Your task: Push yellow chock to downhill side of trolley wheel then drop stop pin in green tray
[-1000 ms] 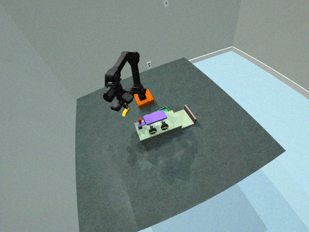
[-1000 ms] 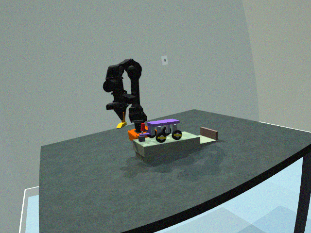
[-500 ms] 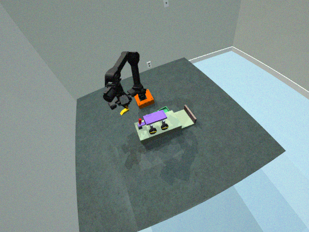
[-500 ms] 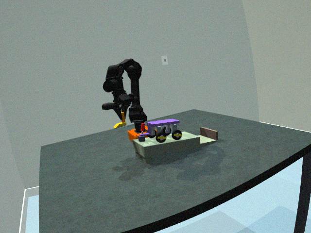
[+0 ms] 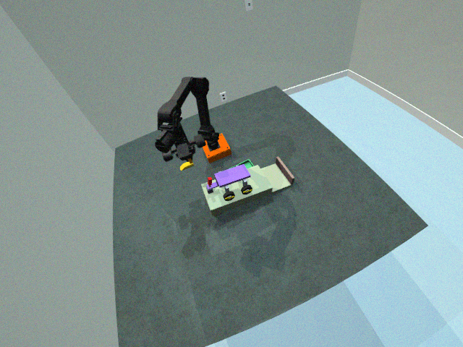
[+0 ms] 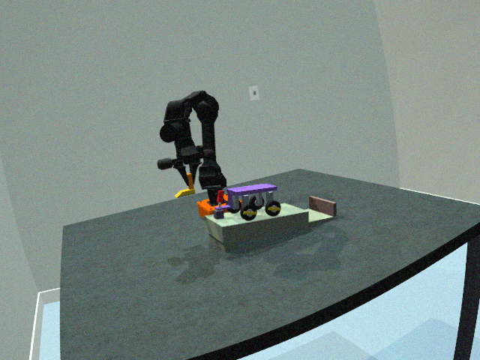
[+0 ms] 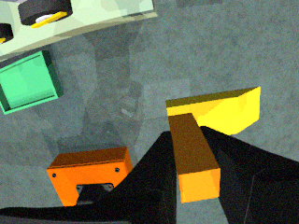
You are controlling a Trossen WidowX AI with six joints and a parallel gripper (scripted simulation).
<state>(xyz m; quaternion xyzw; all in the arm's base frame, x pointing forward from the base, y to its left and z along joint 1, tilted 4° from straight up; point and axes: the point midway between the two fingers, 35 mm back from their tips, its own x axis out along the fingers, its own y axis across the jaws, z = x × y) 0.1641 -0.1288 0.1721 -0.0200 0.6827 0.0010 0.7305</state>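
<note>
My gripper tip is 13 cm short of the red-headed stop pin, 5 cm to the right of it and 5 cm above it. The rest, counted from my gripper tip: yellow chock: 2 cm to the right, 1 cm below; then purple trolley: 15 cm ahead, 14 cm to the left, 6 cm below; then pale green ramp: 15 cm ahead, 15 cm to the left, 13 cm below.
</note>
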